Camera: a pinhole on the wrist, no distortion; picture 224 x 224 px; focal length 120.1 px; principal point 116.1 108.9 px. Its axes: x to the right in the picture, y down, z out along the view. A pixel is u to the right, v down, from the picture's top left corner.
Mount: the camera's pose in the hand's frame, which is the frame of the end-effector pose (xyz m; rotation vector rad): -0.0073 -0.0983 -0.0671 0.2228 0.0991 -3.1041
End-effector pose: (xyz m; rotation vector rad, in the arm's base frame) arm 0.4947 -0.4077 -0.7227 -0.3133 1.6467 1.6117
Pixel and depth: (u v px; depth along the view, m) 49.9 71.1 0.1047
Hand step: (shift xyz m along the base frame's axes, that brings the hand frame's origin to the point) 0.0418 0.0435 -0.0687
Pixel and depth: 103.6 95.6 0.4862
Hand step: 0.2203 0.3704 0.0167
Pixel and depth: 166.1 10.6 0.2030
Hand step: 0.0942 0.0870 0.1386
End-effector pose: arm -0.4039 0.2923 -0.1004 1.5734 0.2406 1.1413
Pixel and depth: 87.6 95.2 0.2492
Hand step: 0.1855 -0.0817 -0.0465
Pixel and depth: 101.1 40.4 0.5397
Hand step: 0.2908 -0.3999 0.1775
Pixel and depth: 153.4 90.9 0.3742
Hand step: 0.1570 -0.2814 -0.1267
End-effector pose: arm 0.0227 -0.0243 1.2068 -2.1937 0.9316 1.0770
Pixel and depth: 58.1 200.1 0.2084
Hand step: 0.1679 0.2439 -0.0950
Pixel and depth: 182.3 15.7 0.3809
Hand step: -0.3902 0.1993 0.0416
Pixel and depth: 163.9 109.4 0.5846
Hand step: -0.2547 0.5342 0.0234
